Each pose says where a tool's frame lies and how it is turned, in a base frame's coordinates. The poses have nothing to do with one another.
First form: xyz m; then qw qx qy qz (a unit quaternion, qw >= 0).
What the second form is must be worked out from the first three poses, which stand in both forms.
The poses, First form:
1: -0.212, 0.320, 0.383, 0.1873, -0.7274, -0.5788, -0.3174
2: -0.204, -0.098, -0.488, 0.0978, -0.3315, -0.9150, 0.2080
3: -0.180, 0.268, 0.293, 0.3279, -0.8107, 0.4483, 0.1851
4: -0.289, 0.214, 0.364, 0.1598, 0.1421, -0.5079, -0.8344
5: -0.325, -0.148, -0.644, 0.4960, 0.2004, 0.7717, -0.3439
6: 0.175, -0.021, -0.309, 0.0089, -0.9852, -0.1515, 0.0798
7: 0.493, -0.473, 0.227, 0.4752, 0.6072, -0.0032, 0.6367
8: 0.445, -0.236, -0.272, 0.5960, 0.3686, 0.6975, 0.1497
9: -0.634, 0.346, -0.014, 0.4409, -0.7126, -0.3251, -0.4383
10: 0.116, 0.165, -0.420, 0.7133, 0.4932, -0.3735, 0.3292
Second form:
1: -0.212, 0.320, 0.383, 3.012, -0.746, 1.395
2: -0.204, -0.098, -0.488, -2.679, -0.041, 2.437
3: -0.180, 0.268, 0.293, -2.670, 0.636, -0.852
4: -0.289, 0.214, 0.364, 1.110, 0.075, -2.717
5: -0.325, -0.148, -0.644, -2.256, 1.128, -3.067
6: 0.175, -0.021, -0.309, -3.099, 0.155, 0.308
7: 0.493, -0.473, 0.227, 1.141, -0.889, 1.266
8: 0.445, -0.236, -0.272, 1.932, 0.805, 1.597
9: -0.634, 0.346, -0.014, -2.155, -1.147, 0.188
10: 0.116, 0.165, -0.420, 1.097, -1.031, 0.198
